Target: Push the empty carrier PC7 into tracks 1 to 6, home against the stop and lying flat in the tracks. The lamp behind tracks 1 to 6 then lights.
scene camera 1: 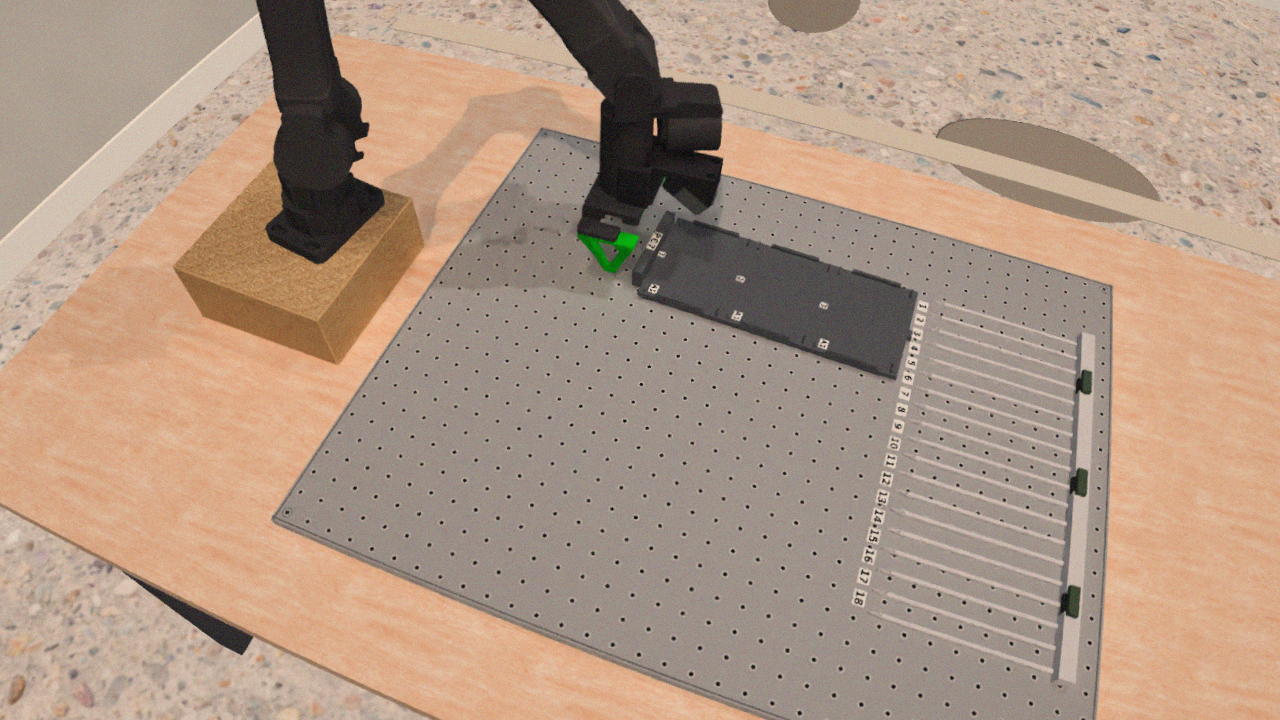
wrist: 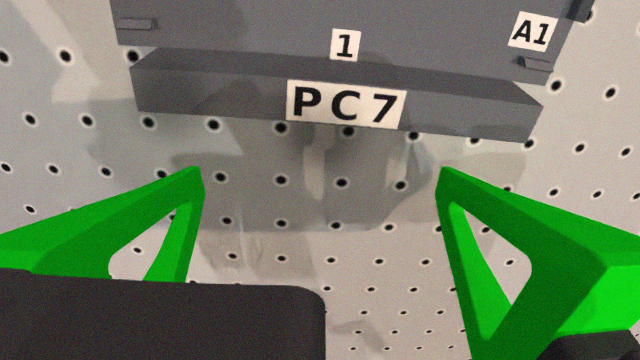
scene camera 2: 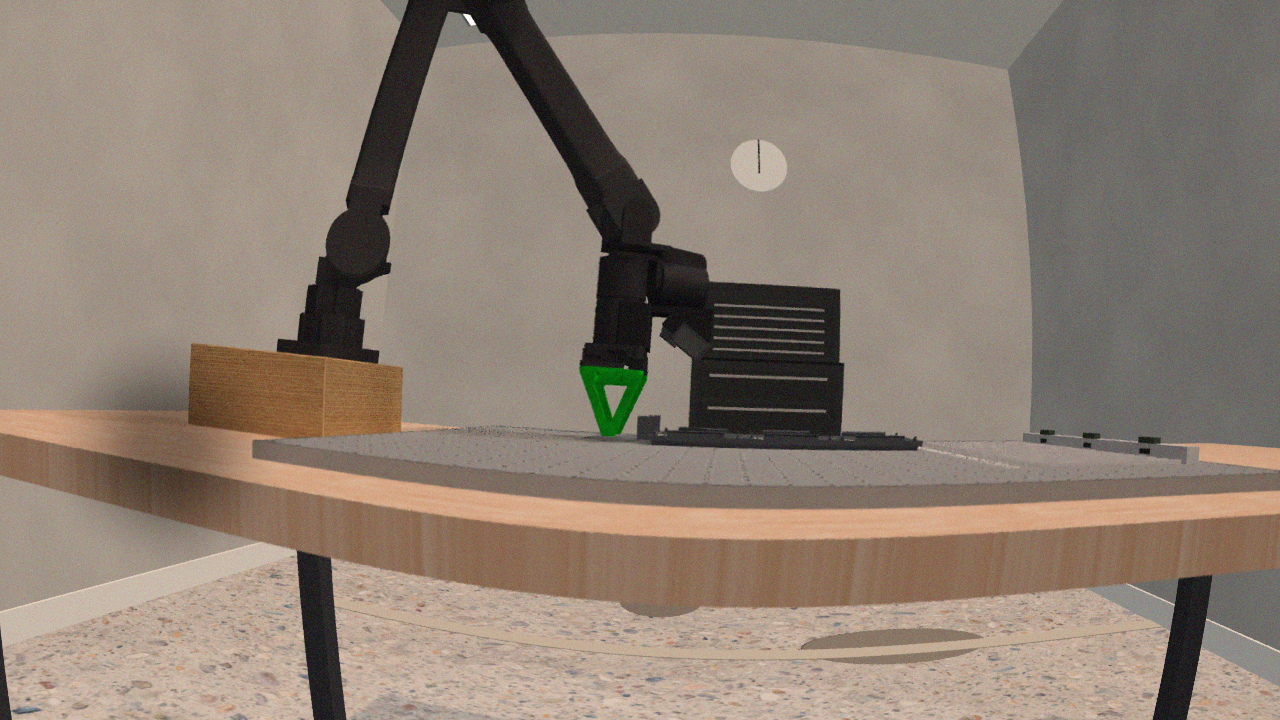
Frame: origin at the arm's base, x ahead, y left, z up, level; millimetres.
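Seen in the pictures: gripper, fingertip midpoint: [scene camera 1: 621, 243] [wrist: 320, 179] [scene camera 2: 611, 435]; arm's base, origin of the base link: [scene camera 1: 327, 219] [scene camera 2: 327, 358].
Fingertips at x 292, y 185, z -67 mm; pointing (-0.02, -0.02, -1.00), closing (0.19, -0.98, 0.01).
Note:
Pixels of each thing's middle, then the offset from my fingertips to it. "spot": a spot on its surface instead. Level surfaces: height alone.
- dark grey carrier PC7, body centre: [scene camera 2: 786, 433] [scene camera 1: 778, 288] dz +10, dx +200, dy +18 mm
- grey stop bar, surface spot: [scene camera 1: 1083, 429] spot: dz +11, dx +573, dy -3 mm
- lamp, body centre: [scene camera 2: 1047, 432] [scene camera 1: 1086, 382] dz +14, dx +564, dy +61 mm
- perforated board, its level: dz -5 mm
- wooden table, its level: dz -18 mm
The dark grey carrier PC7 [scene camera 1: 778, 300] [scene camera 2: 787, 439] [wrist: 240, 25] lies flat on the perforated board, its far end beside the number labels at the near ends of tracks 1 to 6 [scene camera 1: 1011, 322]. Its raised end block [scene camera 1: 656, 248] [wrist: 210, 92] faces my gripper. The grey stop bar [scene camera 1: 1083, 429] runs across the tracks' far ends; the lamp [scene camera 1: 1084, 381] behind tracks 1 to 6 is dark. My gripper [scene camera 1: 622, 247] [scene camera 2: 611, 431] [wrist: 320, 179] is open and empty, low over the board, behind the end block with a small gap. Its far finger is mostly hidden in scene camera 1.
The perforated board [scene camera 1: 501, 429] lies on the wooden table [scene camera 1: 116, 402]. Two more dark lamps [scene camera 1: 1081, 481] [scene camera 1: 1071, 601] sit on the stop bar. Tracks 7 to 18 lie beside tracks 1 to 6. The arm stands on a wooden block [scene camera 1: 259, 308] [scene camera 2: 259, 389] at the left.

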